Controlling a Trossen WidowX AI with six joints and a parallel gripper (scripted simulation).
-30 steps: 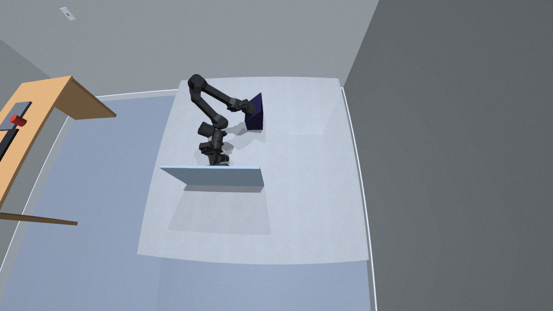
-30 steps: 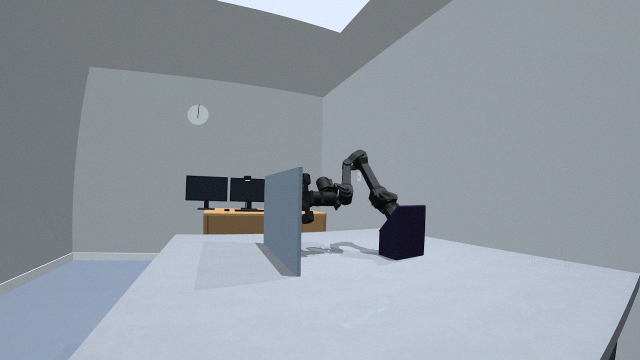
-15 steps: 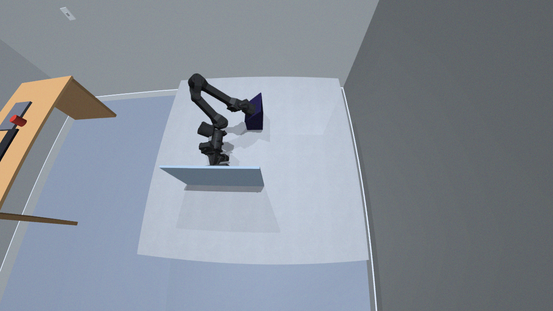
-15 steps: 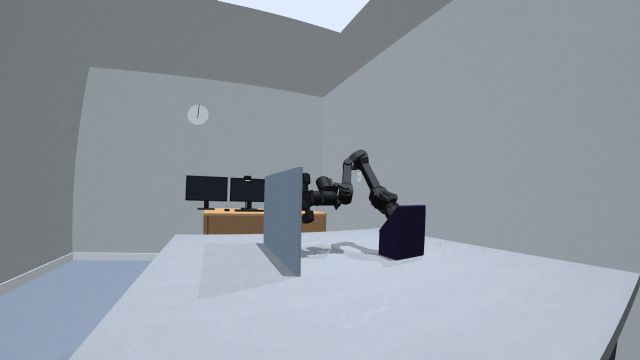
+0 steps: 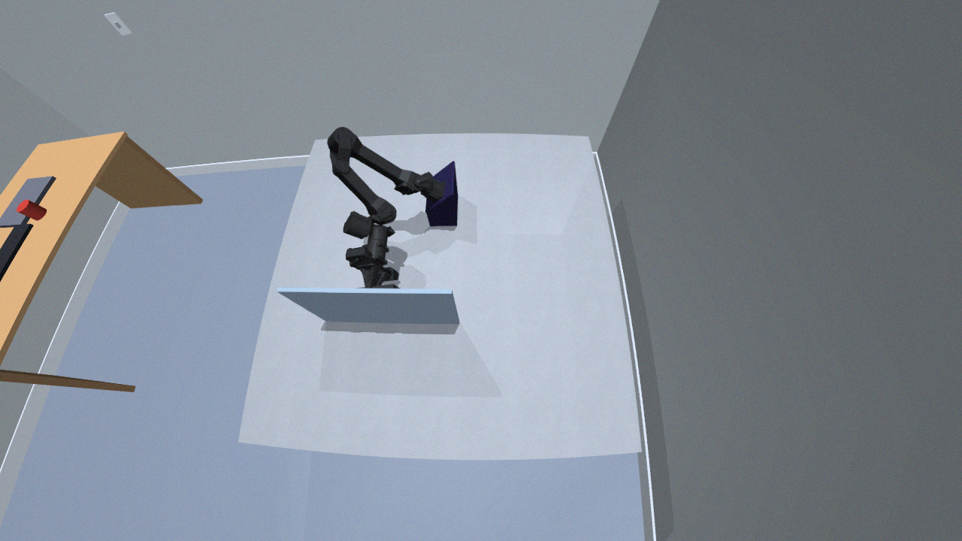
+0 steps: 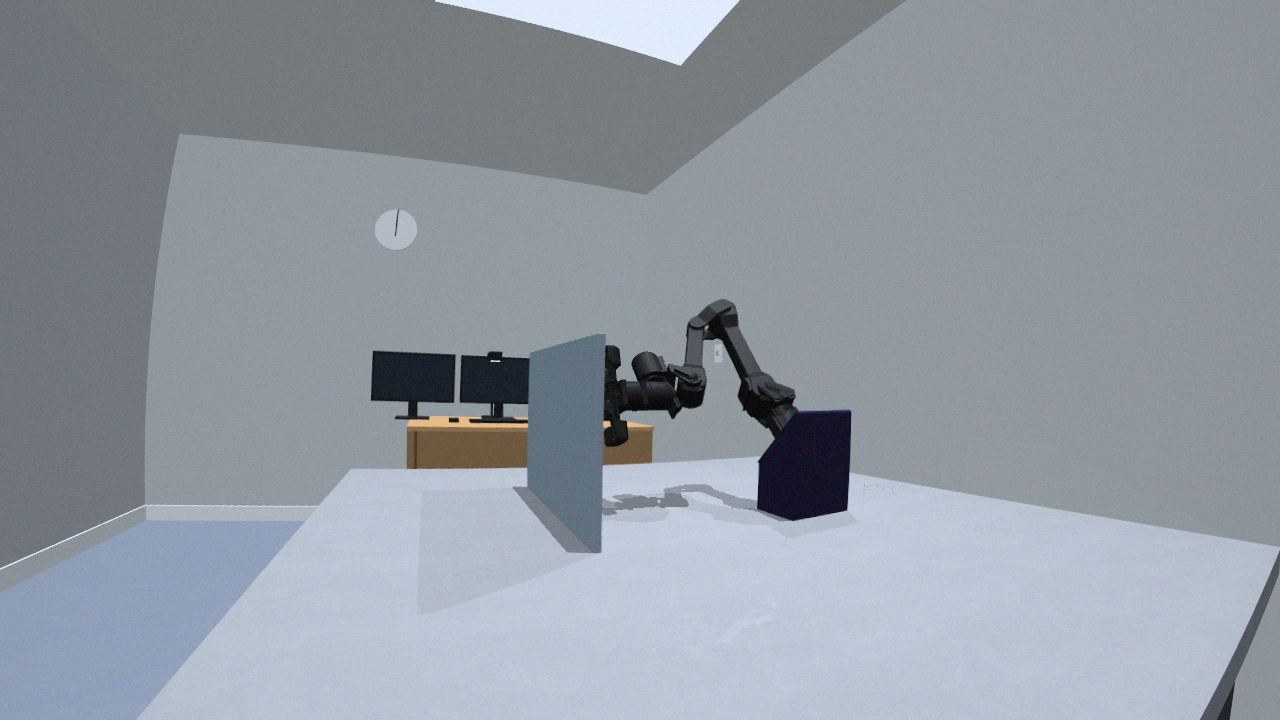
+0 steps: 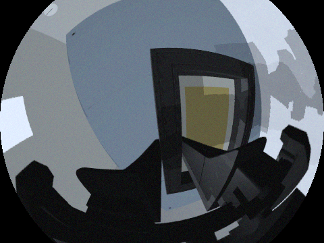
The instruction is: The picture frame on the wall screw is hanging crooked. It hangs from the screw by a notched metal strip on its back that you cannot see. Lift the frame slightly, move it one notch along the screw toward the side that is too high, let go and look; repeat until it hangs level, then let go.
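Right now my gripper tip is 10 mm to the right of the picture frame and 50 mm above it. From my gripper tip the other things lie so: wall panel (20 mm ahead, 60 mm below).
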